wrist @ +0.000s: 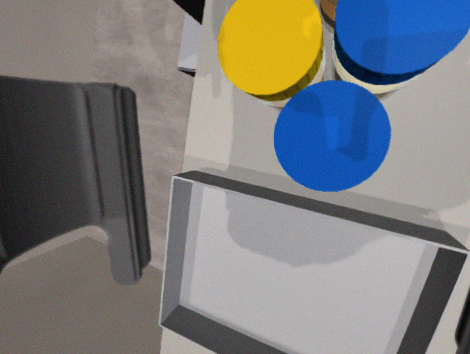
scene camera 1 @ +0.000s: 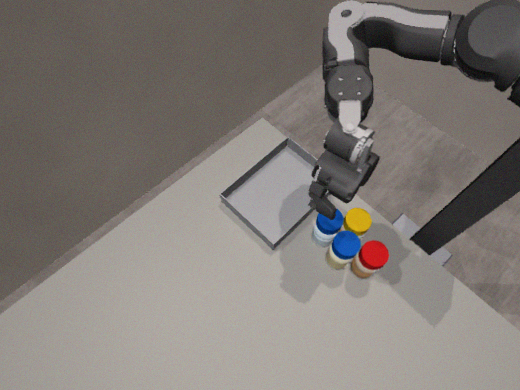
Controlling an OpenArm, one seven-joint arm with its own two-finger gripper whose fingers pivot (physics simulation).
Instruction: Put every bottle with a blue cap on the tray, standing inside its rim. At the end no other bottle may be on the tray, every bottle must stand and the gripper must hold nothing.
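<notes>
A blue-capped bottle [scene camera 1: 329, 222] [wrist: 332, 135] stands just outside the tray [scene camera 1: 248, 222] [wrist: 310, 202]. A second blue-capped bottle [scene camera 1: 345, 245] [wrist: 400, 35] stands behind it, farther from the tray. A yellow-capped bottle [scene camera 1: 358, 222] [wrist: 270, 45] and a red-capped bottle [scene camera 1: 373, 255] stand close beside them, all upright. The red cap does not show in the wrist view. My gripper [scene camera 1: 328, 207] [wrist: 277, 201] is open and empty, above the area between the tray and the nearest blue cap. In the scene view one finger overlaps that cap; the other is largely hidden.
The four bottles stand in a tight cluster on the pale table [scene camera 1: 200, 300], near its edge. No bottle stands on the tray. A dark post [scene camera 1: 470, 200] with a light base rises beyond the table edge, to the right of the bottles in the scene view.
</notes>
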